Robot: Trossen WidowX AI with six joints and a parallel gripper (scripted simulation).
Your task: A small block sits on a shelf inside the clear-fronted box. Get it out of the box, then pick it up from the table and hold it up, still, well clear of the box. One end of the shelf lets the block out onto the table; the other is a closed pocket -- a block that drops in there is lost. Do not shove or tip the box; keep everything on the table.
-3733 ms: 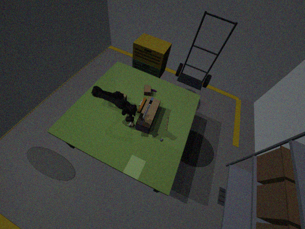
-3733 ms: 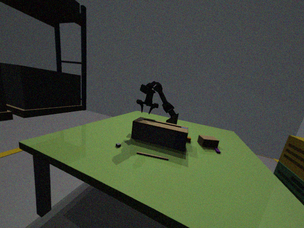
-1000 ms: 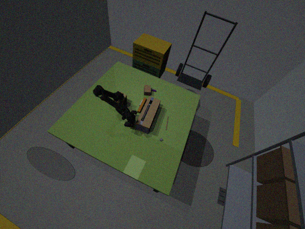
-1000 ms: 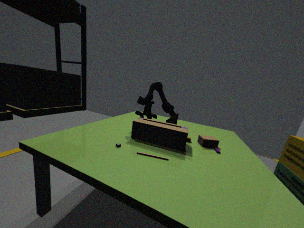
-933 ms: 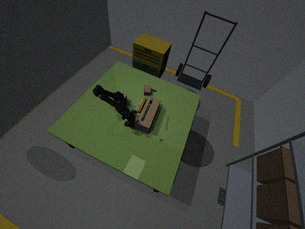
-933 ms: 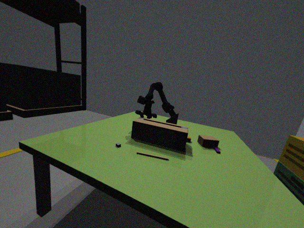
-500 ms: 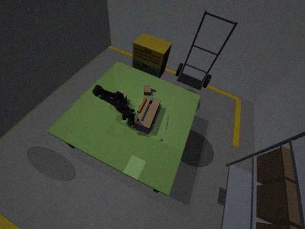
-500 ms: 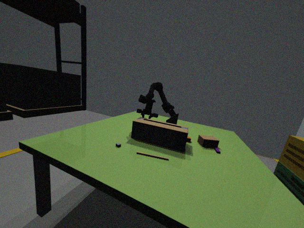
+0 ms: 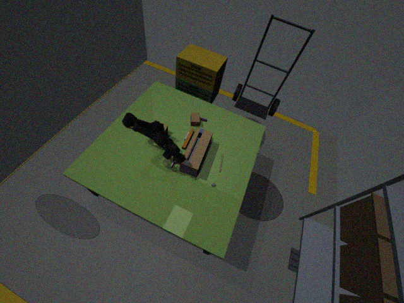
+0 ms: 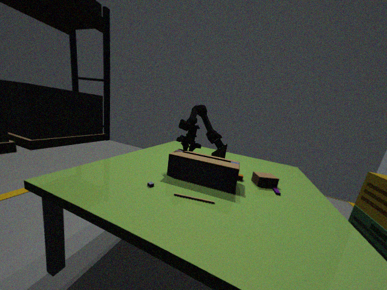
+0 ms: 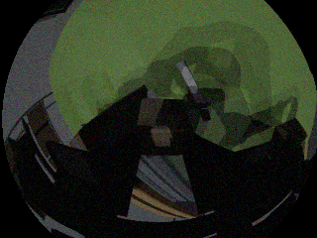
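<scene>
My gripper tip is 10 mm past the brownish block, 10 mm to the left of it and 10 mm below it. Round my gripper tip: grey piece: 330 mm ahead, 70 mm to the right, 80 mm below; then orange bar: 270 mm to the left, 70 mm below; then thin rod: 340 mm ahead, 150 mm to the left, 80 mm below.
</scene>
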